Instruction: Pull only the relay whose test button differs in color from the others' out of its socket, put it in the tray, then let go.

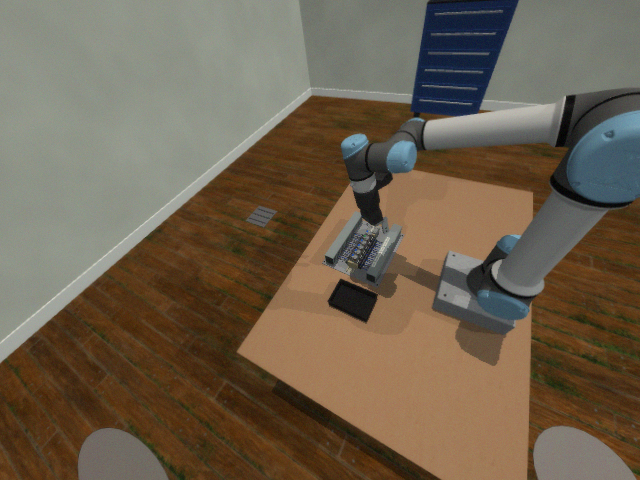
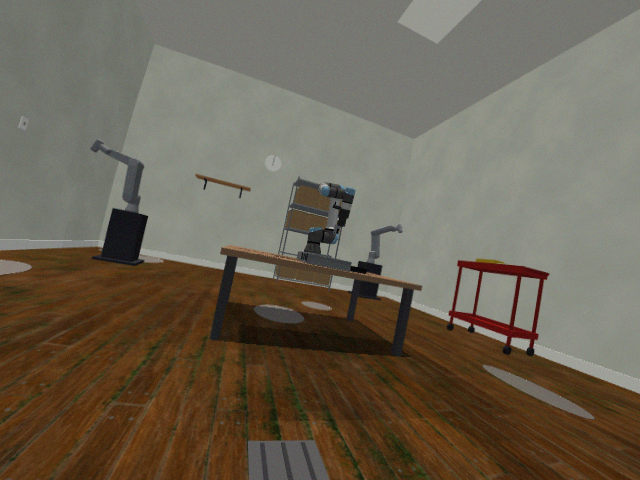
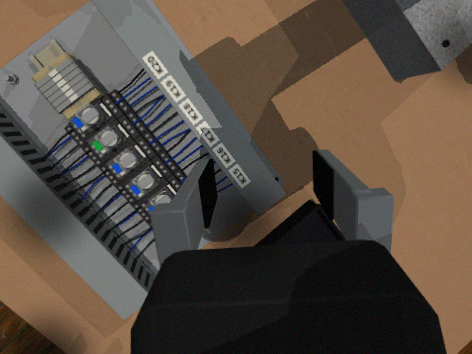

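Seen in the pictures: gripper, fingertip midpoint: [image 1: 381,228] [image 2: 335,233] [image 3: 263,175]; arm's base at its link origin: [image 2: 312,253].
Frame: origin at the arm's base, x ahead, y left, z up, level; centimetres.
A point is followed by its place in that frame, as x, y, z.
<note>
A relay [image 3: 108,138] @[47.6, -11.0, -0.5] with a green test button sits in its socket in the row, second from the beige terminal blocks [image 3: 67,85] @[46.5, -17.9, -2.6]. The other relays that show, such as the one beside it [image 3: 127,161] @[48.1, -8.1, -0.5], have blue buttons. The near end of the row is partly hidden behind one finger. My gripper [image 1: 377,229] @[40.6, -1.6, 17.4] [image 2: 340,225] @[40.6, -1.6, 17.4] [image 3: 263,175] @[40.6, -1.6, 17.4] is open and empty, above the panel near its label-side duct, off to the side of the relay row. The black tray [image 1: 353,300] @[45.8, 17.2, -7.0] [image 2: 357,269] @[53.7, 14.6, -5.3] [image 3: 306,229] @[40.7, 16.0, -7.0] lies on the table beyond the panel's end and looks empty.
Grey wire ducts flank the relays; the label-side duct [image 3: 260,181] @[40.3, 4.2, -1.0] carries labels K15 to K20. Wires run between ducts and sockets. The robot's base [image 1: 465,297] @[7.8, 7.7, 0.7] stands on the table [image 1: 413,382] @[19.7, 38.5, -7.3] on the label side. A red cart [image 2: 498,267] stands away from the table.
</note>
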